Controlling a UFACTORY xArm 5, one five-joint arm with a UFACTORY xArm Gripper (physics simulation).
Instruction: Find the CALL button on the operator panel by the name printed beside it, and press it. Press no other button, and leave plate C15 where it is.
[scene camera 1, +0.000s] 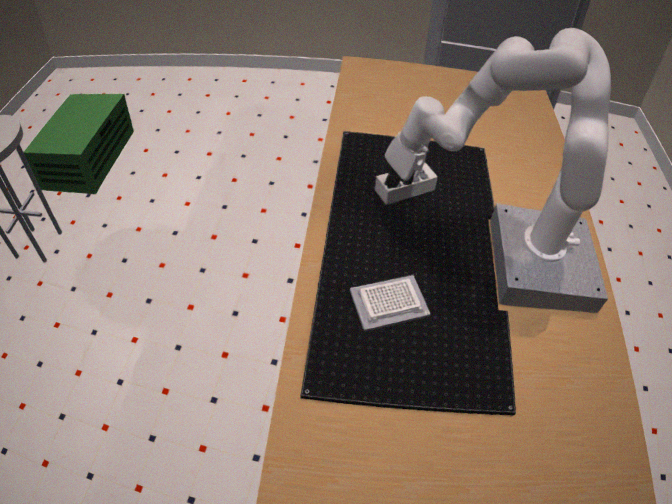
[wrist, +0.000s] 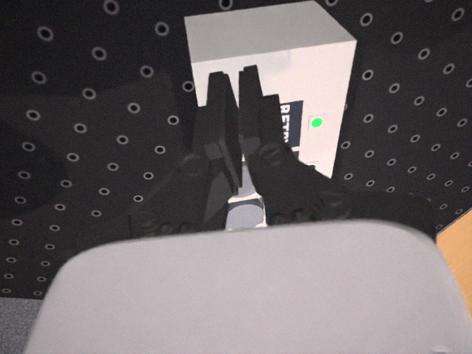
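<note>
The operator panel (scene camera 1: 410, 190) (wrist: 325, 75) is a pale box near the far end of the black board. In the wrist view, a dark label (wrist: 296, 125) reads "RETR", the rest covered by a finger. A lamp (wrist: 316, 122) beside it glows green. Part of a second label shows below; its name is hidden. Two grey round buttons (wrist: 245, 216) (wrist: 246, 182) show between the fingers; I cannot tell which is CALL. My gripper (scene camera 1: 400, 181) (wrist: 240, 95) is shut, its fingers over the panel, hiding part of its face; contact cannot be told. Plate C15 (scene camera 1: 389, 298) lies on its grey base.
The black perforated board (scene camera 1: 412, 358) (wrist: 100, 150) lies on the wooden table (scene camera 1: 434, 461). The arm stands on a grey block (scene camera 1: 510, 260) at the board's right edge. A green crate (scene camera 1: 78, 127) and a stool (scene camera 1: 8, 135) stand on the floor to the left.
</note>
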